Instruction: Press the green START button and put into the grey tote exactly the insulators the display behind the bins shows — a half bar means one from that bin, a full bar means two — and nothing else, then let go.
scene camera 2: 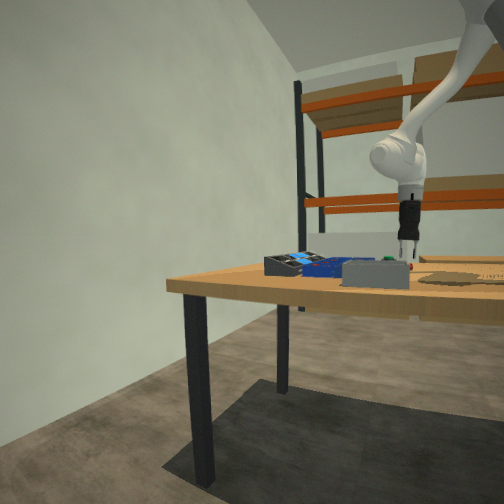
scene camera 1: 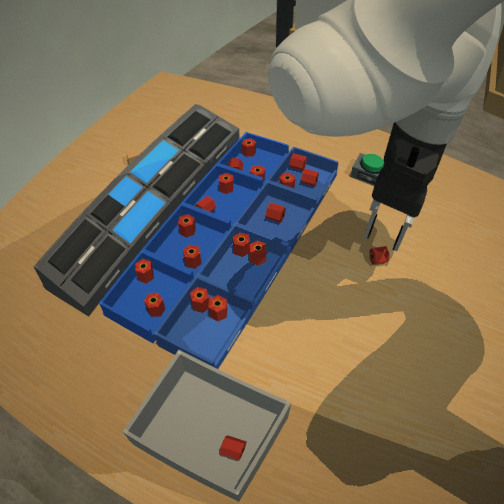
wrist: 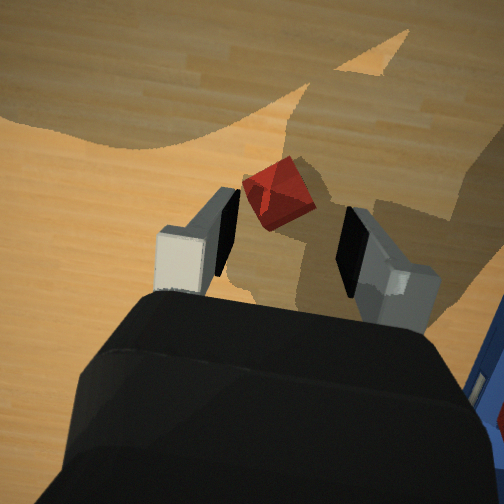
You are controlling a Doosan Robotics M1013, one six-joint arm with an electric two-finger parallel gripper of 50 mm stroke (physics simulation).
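Note:
My gripper (scene camera 1: 384,239) is open and empty, hanging just above a red square insulator (scene camera 1: 379,255) that lies tilted on the bare table right of the blue bins. In the wrist view the gripper (wrist: 287,240) has this insulator (wrist: 278,193) just beyond its fingertips, not between the pads. The green START button (scene camera 1: 372,163) sits behind the gripper. The grey tote (scene camera 1: 207,424) at the front holds one red square insulator (scene camera 1: 232,447). The display (scene camera 1: 137,200) left of the bins shows three lit blue cells. The blue bins (scene camera 1: 225,235) hold several red insulators.
The arm's large white body (scene camera 1: 370,60) overhangs the back right of the table. In the second scene view the tote (scene camera 2: 375,273) stands at the table's near edge, with the bins (scene camera 2: 330,267) and display (scene camera 2: 290,262) behind it, and orange shelving (scene camera 2: 400,150) behind the table.

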